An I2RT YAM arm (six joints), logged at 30 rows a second.
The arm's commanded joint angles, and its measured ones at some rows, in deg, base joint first. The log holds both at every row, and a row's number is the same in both.
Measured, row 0: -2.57 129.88 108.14 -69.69 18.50 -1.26
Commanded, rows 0 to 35: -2.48 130.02 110.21 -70.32 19.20 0.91; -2.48 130.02 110.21 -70.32 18.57 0.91; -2.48 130.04 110.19 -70.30 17.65 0.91; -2.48 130.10 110.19 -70.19 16.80 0.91; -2.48 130.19 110.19 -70.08 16.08 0.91; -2.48 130.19 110.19 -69.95 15.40 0.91; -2.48 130.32 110.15 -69.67 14.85 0.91; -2.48 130.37 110.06 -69.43 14.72 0.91; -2.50 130.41 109.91 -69.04 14.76 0.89; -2.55 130.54 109.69 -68.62 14.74 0.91; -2.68 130.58 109.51 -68.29 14.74 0.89; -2.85 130.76 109.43 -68.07 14.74 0.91; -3.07 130.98 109.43 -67.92 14.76 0.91; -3.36 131.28 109.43 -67.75 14.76 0.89; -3.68 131.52 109.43 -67.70 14.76 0.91; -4.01 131.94 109.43 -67.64 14.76 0.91; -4.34 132.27 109.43 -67.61 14.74 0.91; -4.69 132.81 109.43 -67.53 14.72 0.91; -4.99 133.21 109.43 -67.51 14.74 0.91; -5.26 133.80 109.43 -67.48 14.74 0.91; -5.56 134.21 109.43 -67.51 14.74 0.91; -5.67 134.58 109.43 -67.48 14.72 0.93; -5.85 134.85 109.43 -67.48 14.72 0.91; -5.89 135.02 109.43 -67.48 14.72 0.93; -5.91 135.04 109.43 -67.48 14.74 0.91; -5.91 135.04 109.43 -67.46 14.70 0.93; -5.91 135.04 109.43 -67.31 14.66 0.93; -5.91 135.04 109.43 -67.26 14.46 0.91; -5.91 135.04 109.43 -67.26 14.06 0.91; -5.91 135.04 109.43 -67.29 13.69 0.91; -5.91 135.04 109.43 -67.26 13.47 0.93; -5.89 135.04 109.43 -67.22 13.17 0.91; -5.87 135.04 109.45 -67.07 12.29 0.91; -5.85 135.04 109.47 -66.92 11.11 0.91; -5.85 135.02 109.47 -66.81 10.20 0.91; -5.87 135.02 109.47 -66.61 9.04 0.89
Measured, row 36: -6.20 134.69 109.36 -66.87 12.64 0.40
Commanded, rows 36 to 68: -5.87 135.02 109.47 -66.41 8.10 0.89; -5.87 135.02 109.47 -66.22 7.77 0.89; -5.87 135.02 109.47 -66.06 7.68 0.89; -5.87 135.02 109.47 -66.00 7.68 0.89; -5.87 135.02 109.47 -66.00 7.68 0.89; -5.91 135.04 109.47 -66.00 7.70 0.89; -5.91 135.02 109.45 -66.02 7.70 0.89; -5.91 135.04 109.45 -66.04 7.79 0.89; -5.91 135.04 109.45 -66.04 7.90 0.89; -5.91 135.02 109.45 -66.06 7.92 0.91; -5.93 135.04 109.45 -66.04 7.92 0.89; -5.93 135.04 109.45 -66.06 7.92 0.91; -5.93 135.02 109.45 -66.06 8.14 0.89; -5.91 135.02 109.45 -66.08 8.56 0.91; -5.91 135.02 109.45 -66.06 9.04 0.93; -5.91 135.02 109.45 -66.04 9.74 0.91; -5.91 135.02 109.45 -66.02 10.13 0.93; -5.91 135.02 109.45 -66.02 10.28 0.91; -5.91 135.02 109.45 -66.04 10.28 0.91; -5.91 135.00 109.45 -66.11 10.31 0.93; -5.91 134.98 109.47 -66.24 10.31 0.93; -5.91 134.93 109.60 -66.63 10.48 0.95; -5.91 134.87 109.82 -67.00 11.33 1.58; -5.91 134.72 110.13 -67.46 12.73 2.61; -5.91 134.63 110.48 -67.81 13.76 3.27; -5.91 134.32 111.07 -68.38 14.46 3.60; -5.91 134.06 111.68 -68.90 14.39 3.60; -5.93 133.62 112.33 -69.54 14.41 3.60; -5.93 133.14 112.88 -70.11 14.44 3.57; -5.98 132.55 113.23 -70.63 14.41 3.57; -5.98 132.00 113.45 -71.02 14.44 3.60; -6.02 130.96 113.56 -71.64 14.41 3.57; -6.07 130.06 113.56 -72.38 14.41 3.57
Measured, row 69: -6.20 134.34 111.85 -71.07 12.78 2.22
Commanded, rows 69 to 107: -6.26 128.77 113.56 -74.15 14.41 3.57; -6.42 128.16 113.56 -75.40 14.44 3.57; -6.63 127.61 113.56 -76.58 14.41 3.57; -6.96 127.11 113.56 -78.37 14.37 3.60; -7.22 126.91 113.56 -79.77 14.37 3.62; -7.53 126.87 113.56 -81.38 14.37 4.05; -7.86 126.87 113.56 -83.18 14.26 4.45; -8.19 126.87 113.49 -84.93 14.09 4.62; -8.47 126.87 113.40 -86.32 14.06 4.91; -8.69 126.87 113.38 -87.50 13.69 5.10; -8.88 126.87 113.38 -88.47 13.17 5.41; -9.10 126.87 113.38 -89.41 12.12 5.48; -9.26 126.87 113.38 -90.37 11.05 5.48; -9.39 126.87 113.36 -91.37 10.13 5.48; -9.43 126.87 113.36 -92.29 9.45 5.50; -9.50 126.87 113.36 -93.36 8.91 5.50; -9.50 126.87 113.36 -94.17 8.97 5.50; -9.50 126.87 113.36 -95.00 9.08 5.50; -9.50 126.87 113.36 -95.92 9.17 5.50; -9.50 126.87 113.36 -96.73 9.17 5.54; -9.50 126.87 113.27 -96.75 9.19 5.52; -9.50 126.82 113.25 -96.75 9.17 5.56; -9.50 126.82 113.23 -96.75 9.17 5.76; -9.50 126.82 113.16 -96.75 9.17 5.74; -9.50 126.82 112.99 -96.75 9.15 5.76; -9.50 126.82 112.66 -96.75 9.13 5.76; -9.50 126.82 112.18 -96.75 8.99 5.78; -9.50 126.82 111.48 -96.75 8.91 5.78; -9.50 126.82 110.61 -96.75 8.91 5.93; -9.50 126.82 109.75 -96.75 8.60 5.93; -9.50 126.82 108.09 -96.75 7.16 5.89; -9.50 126.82 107.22 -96.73 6.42 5.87; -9.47 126.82 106.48 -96.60 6.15 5.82; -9.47 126.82 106.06 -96.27 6.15 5.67; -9.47 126.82 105.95 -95.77 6.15 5.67; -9.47 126.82 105.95 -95.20 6.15 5.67; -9.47 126.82 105.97 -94.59 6.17 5.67; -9.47 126.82 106.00 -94.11 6.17 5.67; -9.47 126.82 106.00 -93.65 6.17 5.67
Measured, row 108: -9.63 128.03 106.32 -94.65 7.01 5.32
